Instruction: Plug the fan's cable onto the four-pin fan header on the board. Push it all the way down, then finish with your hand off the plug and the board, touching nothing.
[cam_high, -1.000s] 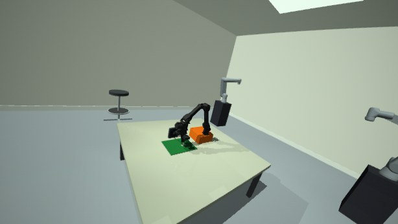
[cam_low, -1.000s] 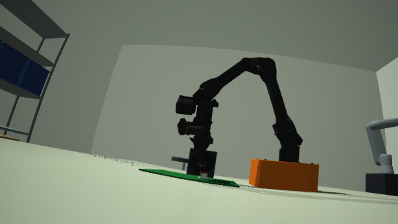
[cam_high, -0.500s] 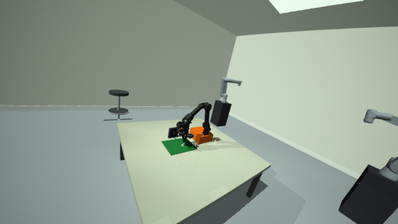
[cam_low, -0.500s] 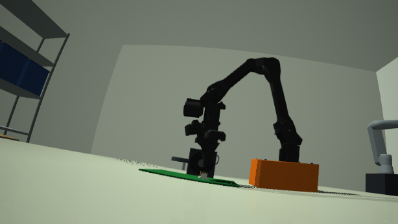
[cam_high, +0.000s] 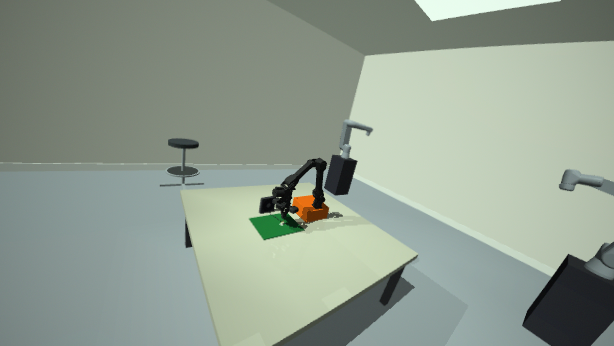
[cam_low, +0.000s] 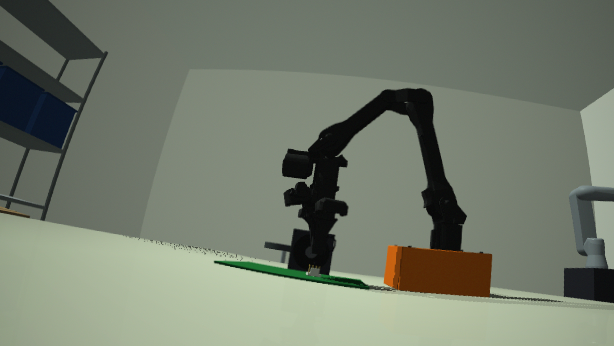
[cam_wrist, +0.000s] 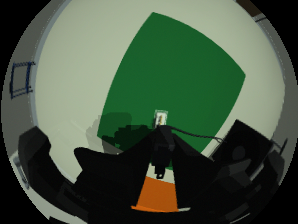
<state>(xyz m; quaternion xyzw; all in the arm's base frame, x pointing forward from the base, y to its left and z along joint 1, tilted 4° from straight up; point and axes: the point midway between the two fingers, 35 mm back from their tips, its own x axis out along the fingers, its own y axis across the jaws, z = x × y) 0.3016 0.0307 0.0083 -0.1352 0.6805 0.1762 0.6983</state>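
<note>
The green board is 30 mm ahead of my gripper tip, 10 mm to the right of it and 80 mm below it. The rest, counted from my gripper tip: black fan: 30 mm ahead, 180 mm to the right, 10 mm below; fan cable plug: 10 mm behind, 10 mm above.
</note>
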